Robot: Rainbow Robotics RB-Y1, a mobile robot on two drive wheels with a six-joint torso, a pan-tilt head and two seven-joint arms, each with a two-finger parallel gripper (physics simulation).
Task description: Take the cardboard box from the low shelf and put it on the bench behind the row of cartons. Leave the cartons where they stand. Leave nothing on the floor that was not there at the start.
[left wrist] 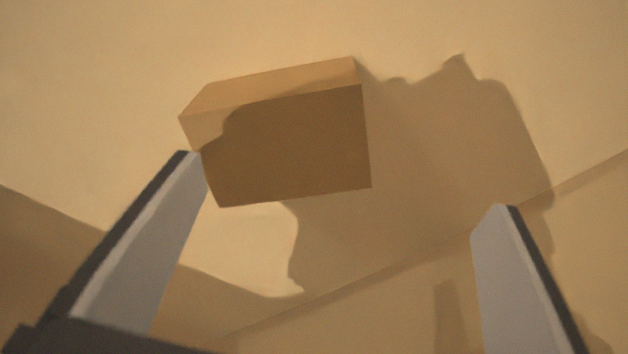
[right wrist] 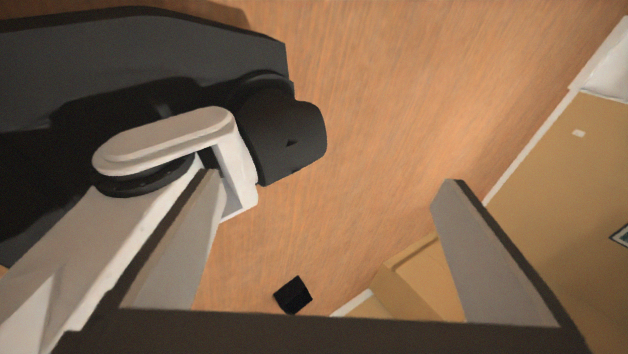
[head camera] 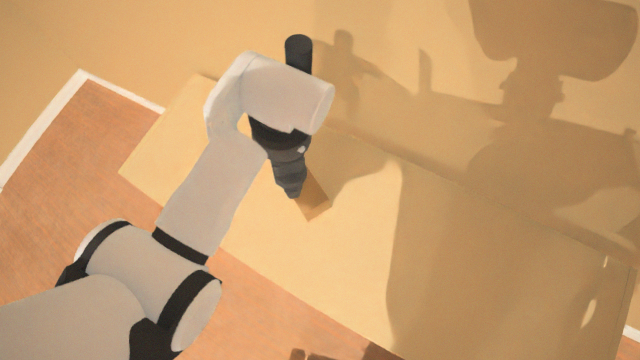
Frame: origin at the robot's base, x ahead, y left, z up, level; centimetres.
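Seen in the pictures: left gripper, fingertip midpoint: (left wrist: 343, 195) (head camera: 287, 170); right gripper, fingertip midpoint: (right wrist: 329, 188).
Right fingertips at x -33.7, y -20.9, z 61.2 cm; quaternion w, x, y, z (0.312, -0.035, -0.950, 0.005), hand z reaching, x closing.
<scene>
Offsets run from my right fingertips to a thing's top centre. Level surfaces: height alone.
The cardboard box {dx +87.4, dy +41.3, dz +4.9 cm} (head camera: 316, 201) (left wrist: 290, 147) is a small brown block on the long pale low shelf {dz -0.1 cm} (head camera: 325, 270) (left wrist: 100, 95). My left gripper (head camera: 294, 195) (left wrist: 343, 195) is open and empty, above the box and hiding part of it in the head view. In the left wrist view the box shows beyond the fingertips, nearer the left finger, whose tip overlaps the box's left edge; I cannot tell whether they touch. My right gripper (right wrist: 329, 188) is open and empty, over the wooden floor. The bench and the row of cartons cannot be made out.
A tan wall (head camera: 125, 35) (right wrist: 550, 165) rises behind the shelf. In the right wrist view a small black block {dx -12.8, dy +167.7, dz -51.1 cm} (right wrist: 293, 295) is on the wooden floor {dz -61.1 cm} (right wrist: 360, 125), a tan box-shaped piece (right wrist: 405, 285) stands at the lower right, and my dark base (right wrist: 150, 45) is at the upper left.
</scene>
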